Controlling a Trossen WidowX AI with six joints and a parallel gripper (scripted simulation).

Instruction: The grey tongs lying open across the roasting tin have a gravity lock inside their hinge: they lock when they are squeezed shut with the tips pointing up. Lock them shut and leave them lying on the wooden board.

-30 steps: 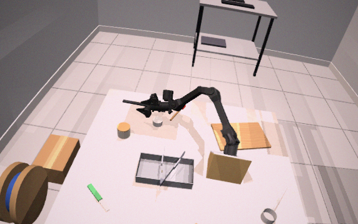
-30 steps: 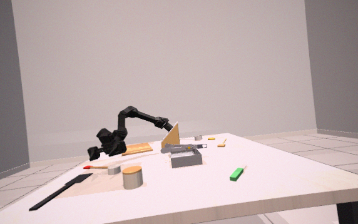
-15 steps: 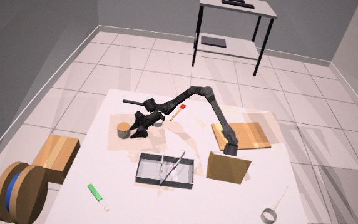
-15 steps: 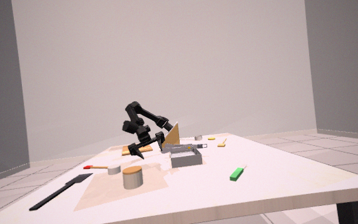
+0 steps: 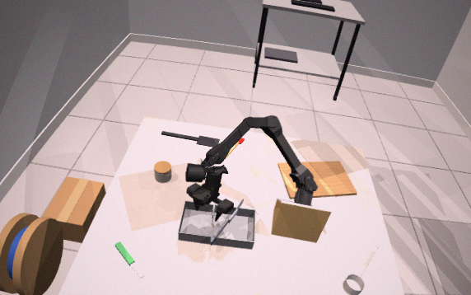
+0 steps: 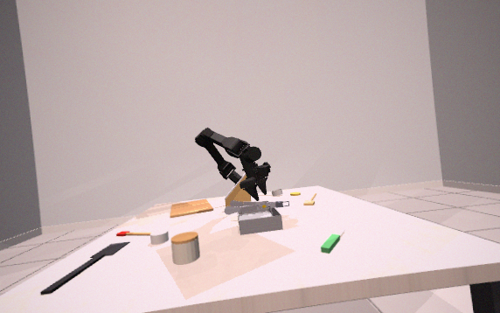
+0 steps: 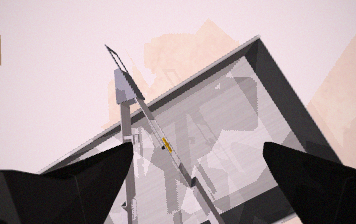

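Right now the grey roasting tin is 40 mm behind my gripper tip, 30 mm to the right of it and 80 mm below it. Round my gripper tip: white puck: 100 mm ahead, 410 mm to the right, 90 mm below; lidded jar: 280 mm ahead, 250 mm to the right, 80 mm below; green-handled tool: 230 mm ahead, 220 mm to the left, 100 mm below.
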